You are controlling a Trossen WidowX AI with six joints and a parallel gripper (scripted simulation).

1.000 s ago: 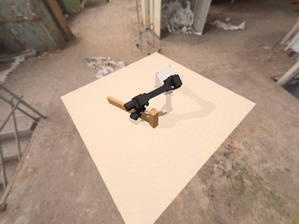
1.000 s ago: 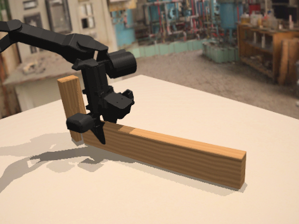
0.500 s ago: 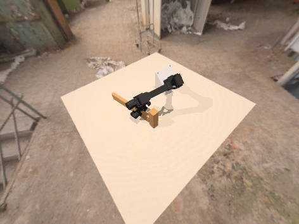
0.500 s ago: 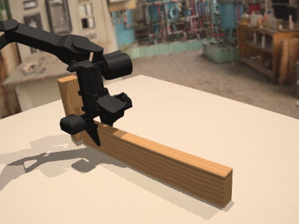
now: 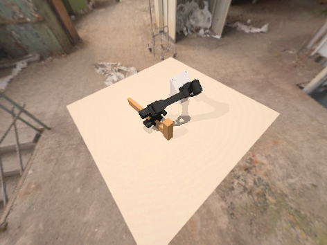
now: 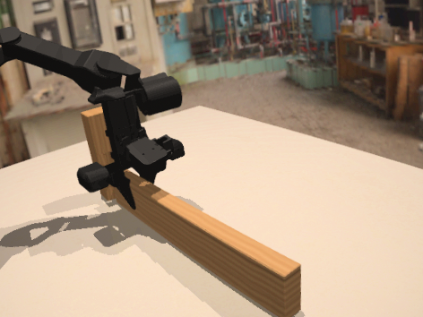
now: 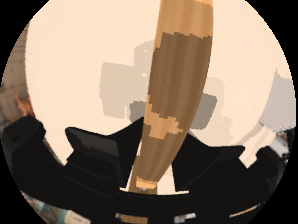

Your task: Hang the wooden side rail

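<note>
My gripper tip is 13 cm to the right of the headboard post, 6 cm below it and 1 cm past it.
</note>
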